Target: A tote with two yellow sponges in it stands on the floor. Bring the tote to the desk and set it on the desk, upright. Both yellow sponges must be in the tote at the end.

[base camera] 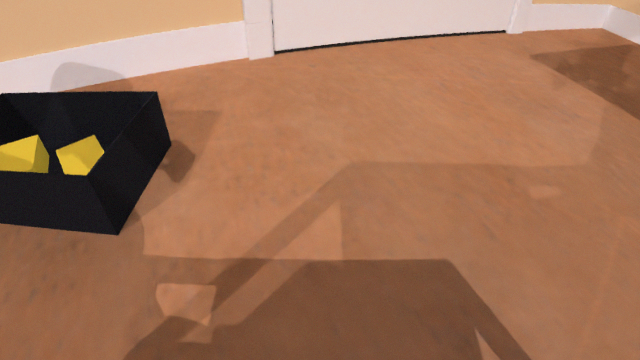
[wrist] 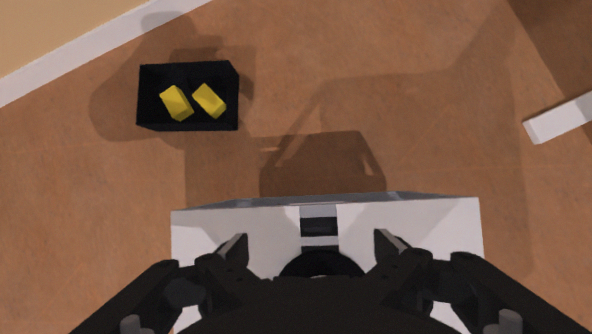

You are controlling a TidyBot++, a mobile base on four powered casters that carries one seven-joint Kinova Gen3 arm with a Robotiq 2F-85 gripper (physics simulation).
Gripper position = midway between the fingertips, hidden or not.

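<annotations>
In the wrist view I see my gripper [310, 245], though in the base camera view it is out of frame. A black tote is visible in the wrist view as well as in the base camera view. On the tote, [base camera: 129, 125] and [wrist: 227, 88] are the same spot.
</annotations>
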